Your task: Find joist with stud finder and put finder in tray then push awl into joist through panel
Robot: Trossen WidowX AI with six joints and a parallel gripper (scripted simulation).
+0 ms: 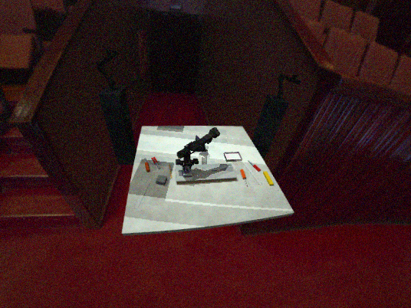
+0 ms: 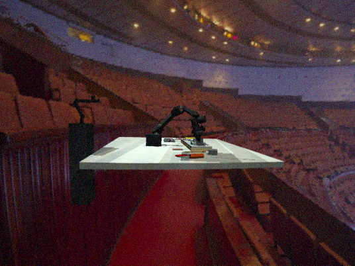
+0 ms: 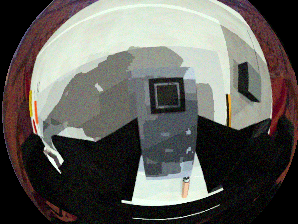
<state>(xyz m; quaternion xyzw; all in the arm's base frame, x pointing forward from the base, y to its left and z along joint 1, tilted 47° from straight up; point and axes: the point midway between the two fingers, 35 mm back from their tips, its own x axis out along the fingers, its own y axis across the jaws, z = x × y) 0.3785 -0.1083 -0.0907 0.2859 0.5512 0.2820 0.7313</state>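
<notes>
The tray is 260 mm behind my gripper tip, 470 mm to the left of it and 50 mm below it. The rest, counted from my gripper tip: thin orange tool (50 mm behind, 140 mm to the right, 60 mm below); then stud finder (10 mm ahead, 20 mm above); then grey block (70 mm ahead, 210 mm to the right, 50 mm below).
</notes>
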